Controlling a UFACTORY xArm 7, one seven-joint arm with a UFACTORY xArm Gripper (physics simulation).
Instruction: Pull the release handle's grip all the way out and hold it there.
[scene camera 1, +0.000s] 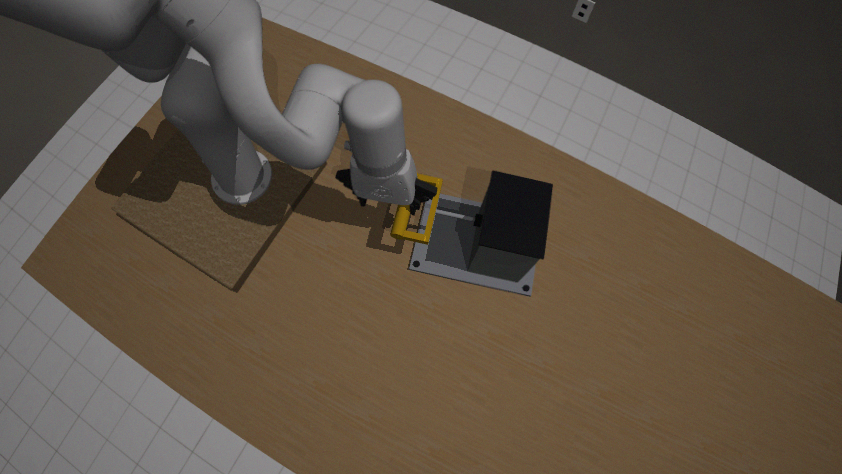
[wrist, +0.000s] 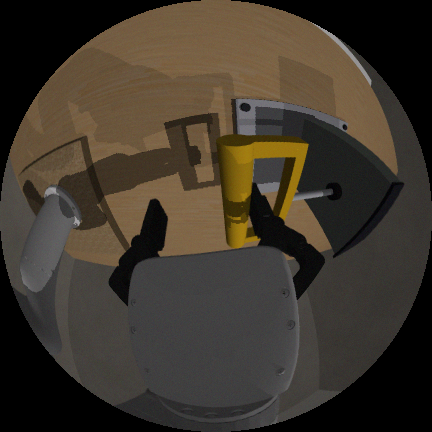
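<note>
The yellow release handle has a thick round grip (scene camera 1: 400, 222) (wrist: 236, 175) on the side away from the box. A thin grey rod (scene camera 1: 456, 214) (wrist: 312, 195) shows between the handle's frame and the dark box (scene camera 1: 518, 214) (wrist: 345, 165). My gripper (scene camera 1: 388, 207) (wrist: 203, 200) is wide open. In the wrist view its right finger is at the handle's opening, close beside the grip, and its left finger stands well to the left with a gap to the grip. The grip is not clamped. Whether the right finger touches it is unclear. My wrist hides part of the handle in the scene view.
The box stands on a grey base plate (scene camera 1: 471, 280) (wrist: 245, 122) with dark bolts at its corners. The arm's base stands on a brown board (scene camera 1: 194, 235) to the left. The wooden table (scene camera 1: 471, 365) extends around them, with a tiled floor beyond its edges.
</note>
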